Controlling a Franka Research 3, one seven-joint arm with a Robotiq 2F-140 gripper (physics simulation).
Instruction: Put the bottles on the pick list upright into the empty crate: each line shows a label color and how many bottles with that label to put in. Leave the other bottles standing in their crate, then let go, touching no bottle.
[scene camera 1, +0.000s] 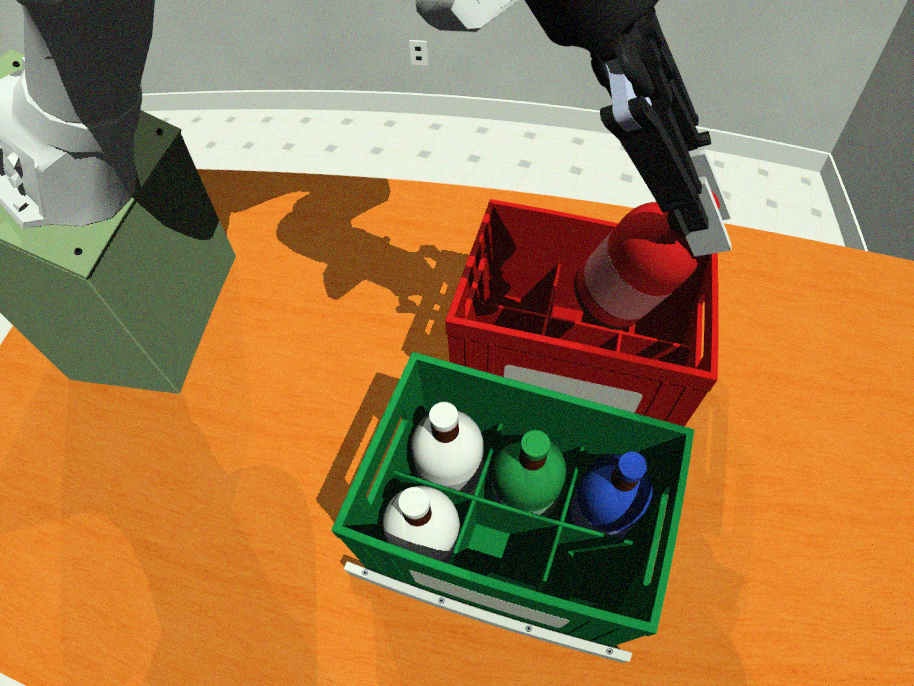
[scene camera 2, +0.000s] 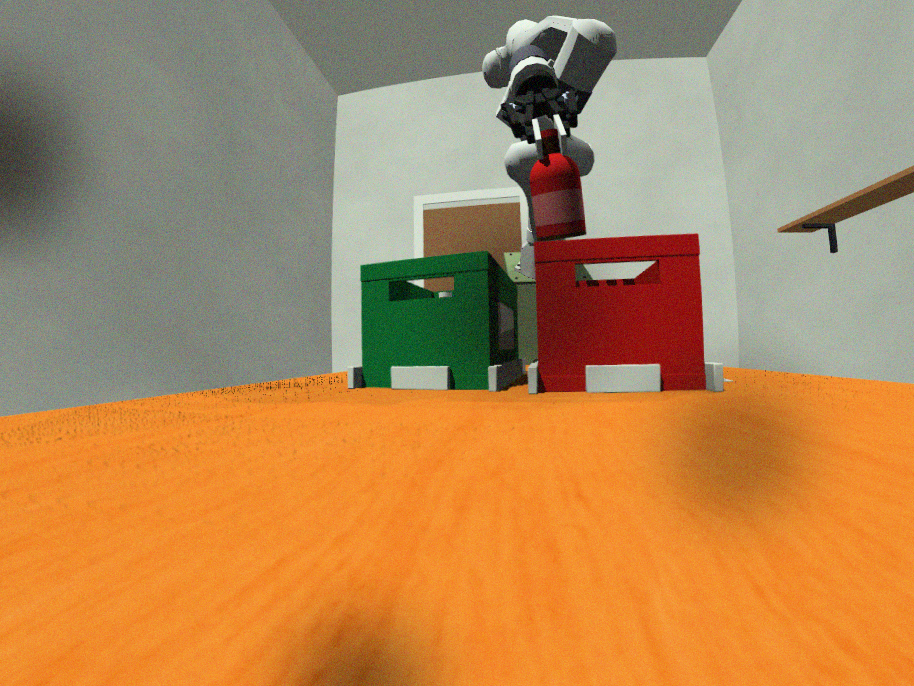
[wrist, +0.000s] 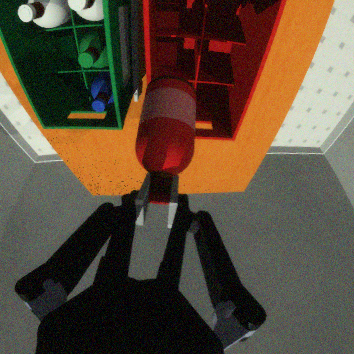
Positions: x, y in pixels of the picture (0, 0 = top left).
Scene:
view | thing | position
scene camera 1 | gripper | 712, 234
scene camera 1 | red bottle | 646, 257
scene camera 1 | blue bottle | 615, 492
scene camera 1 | green bottle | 529, 471
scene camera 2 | gripper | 551, 147
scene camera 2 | red bottle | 555, 183
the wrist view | gripper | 162, 183
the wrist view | red bottle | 164, 145
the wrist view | blue bottle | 101, 90

